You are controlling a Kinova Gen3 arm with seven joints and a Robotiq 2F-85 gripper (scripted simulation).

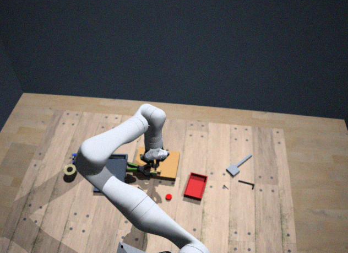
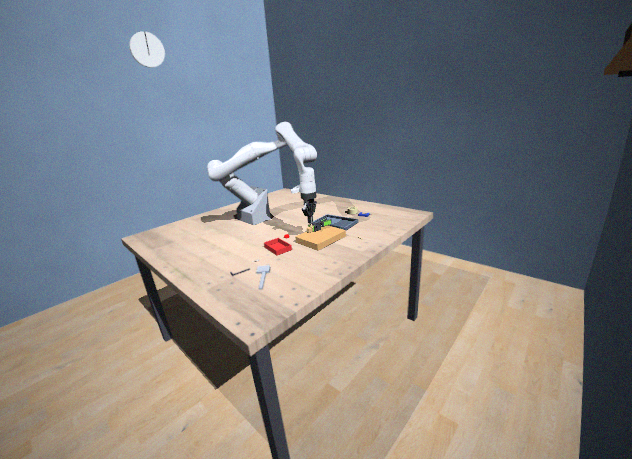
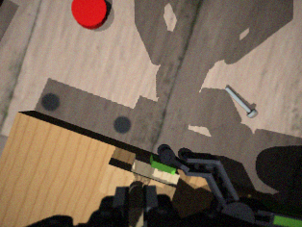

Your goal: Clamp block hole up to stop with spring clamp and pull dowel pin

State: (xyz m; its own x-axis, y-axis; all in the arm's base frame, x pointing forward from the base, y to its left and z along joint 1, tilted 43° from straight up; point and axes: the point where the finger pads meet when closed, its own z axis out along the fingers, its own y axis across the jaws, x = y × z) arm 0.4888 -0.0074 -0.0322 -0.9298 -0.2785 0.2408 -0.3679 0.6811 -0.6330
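Right now the dowel pin is 20 mm below my hand. Round my hand: bench board: 70 mm below, 50 mm ahead, 10 mm to the left; then wooden block: 50 mm below; then red disc: 100 mm behind, 90 mm below, 80 mm to the right.
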